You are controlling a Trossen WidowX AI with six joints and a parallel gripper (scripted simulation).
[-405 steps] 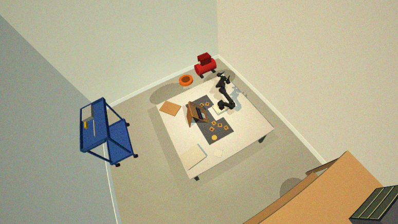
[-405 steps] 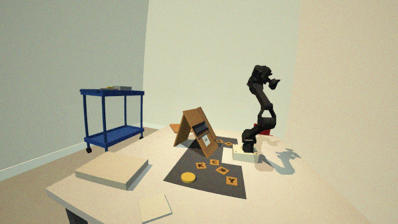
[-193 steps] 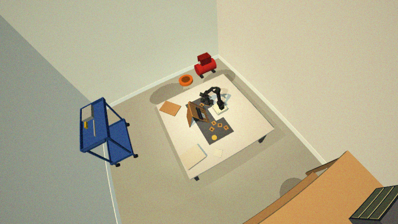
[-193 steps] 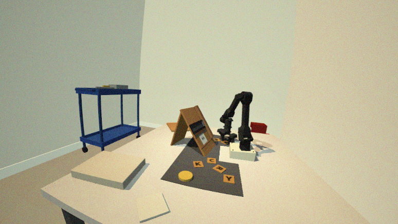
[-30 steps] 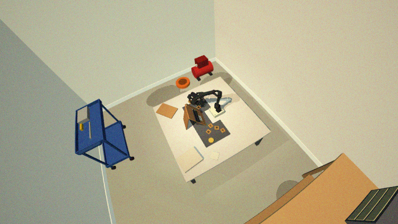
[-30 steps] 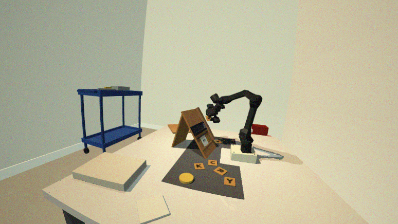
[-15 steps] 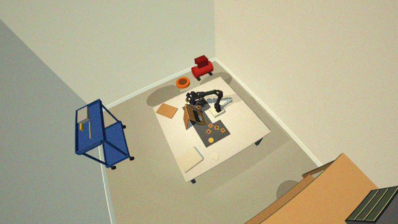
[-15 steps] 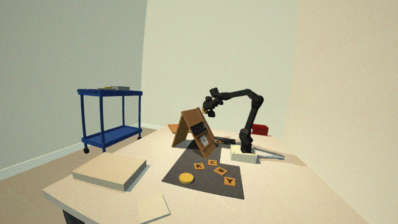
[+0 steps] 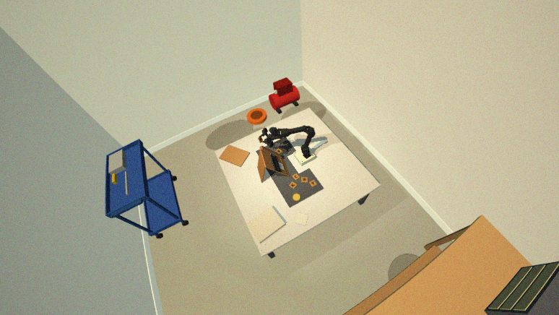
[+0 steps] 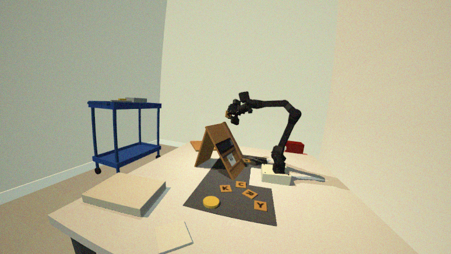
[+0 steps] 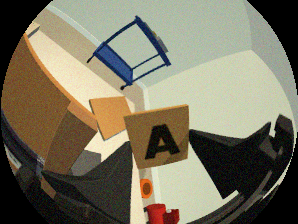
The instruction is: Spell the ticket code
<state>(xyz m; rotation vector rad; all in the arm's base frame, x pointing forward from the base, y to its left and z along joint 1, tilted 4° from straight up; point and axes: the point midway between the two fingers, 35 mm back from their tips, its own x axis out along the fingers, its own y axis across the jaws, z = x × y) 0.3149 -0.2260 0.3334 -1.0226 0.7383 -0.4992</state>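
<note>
The white ticket lies 26 cm below my gripper tip, 21 cm to the left of it and 5 cm behind it. From my gripper tip the other things lie so: yellow disc 55 cm to the left, 34 cm below, 1 cm ahead; then dark mat 35 cm below, 23 cm to the left, 15 cm behind; then orange sheet 35 cm below, 28 cm to the right, 25 cm ahead.
</note>
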